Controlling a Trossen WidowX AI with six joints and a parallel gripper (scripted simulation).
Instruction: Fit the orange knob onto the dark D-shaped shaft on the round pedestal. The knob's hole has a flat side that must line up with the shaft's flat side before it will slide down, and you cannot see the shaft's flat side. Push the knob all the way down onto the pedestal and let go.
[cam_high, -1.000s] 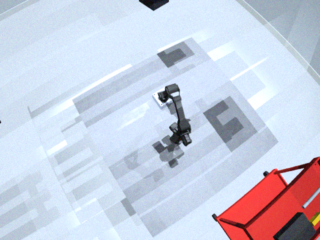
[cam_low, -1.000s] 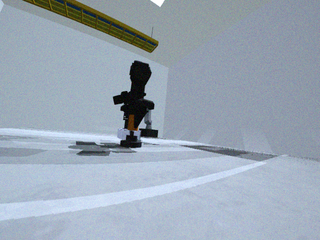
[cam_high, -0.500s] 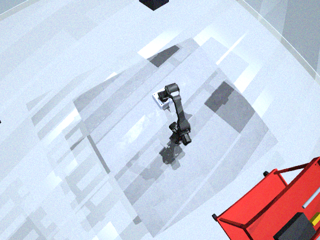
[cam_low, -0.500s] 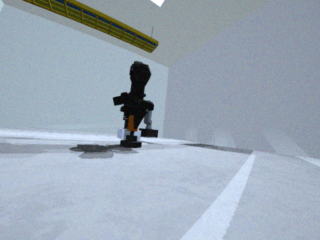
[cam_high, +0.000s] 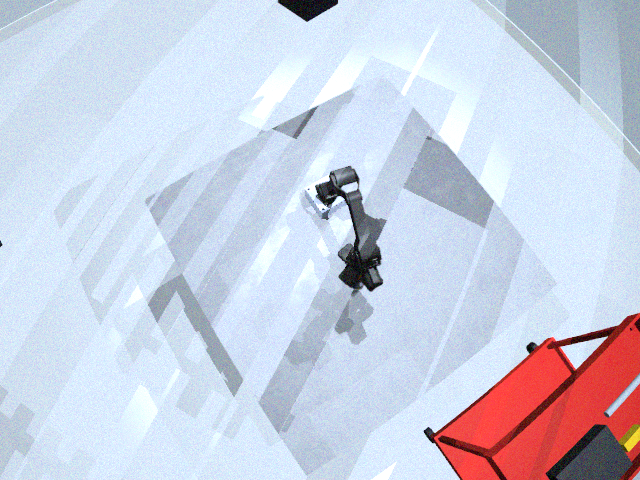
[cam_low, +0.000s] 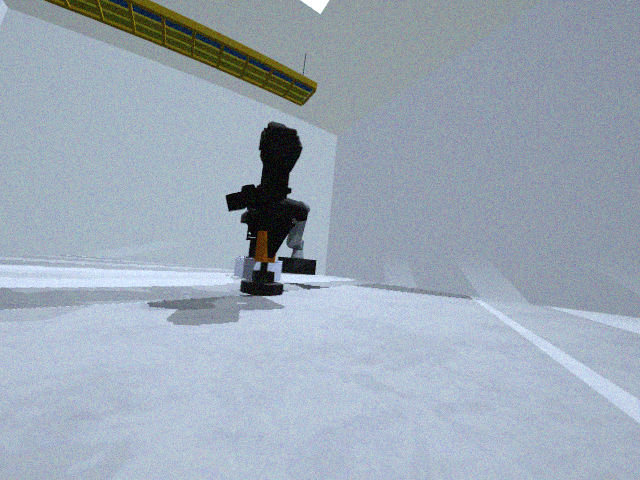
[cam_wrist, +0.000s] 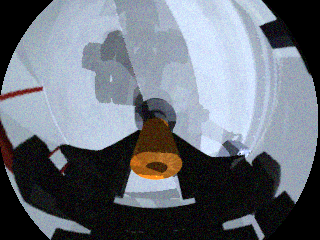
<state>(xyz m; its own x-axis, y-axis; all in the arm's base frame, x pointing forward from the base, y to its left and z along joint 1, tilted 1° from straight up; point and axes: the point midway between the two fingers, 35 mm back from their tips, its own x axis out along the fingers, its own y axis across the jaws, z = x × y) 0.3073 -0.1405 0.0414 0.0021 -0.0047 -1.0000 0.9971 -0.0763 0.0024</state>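
Now: the orange knob 20 mm above my gripper tip. The rest, counted from my gripper tip: dark pedestal (40 mm below).
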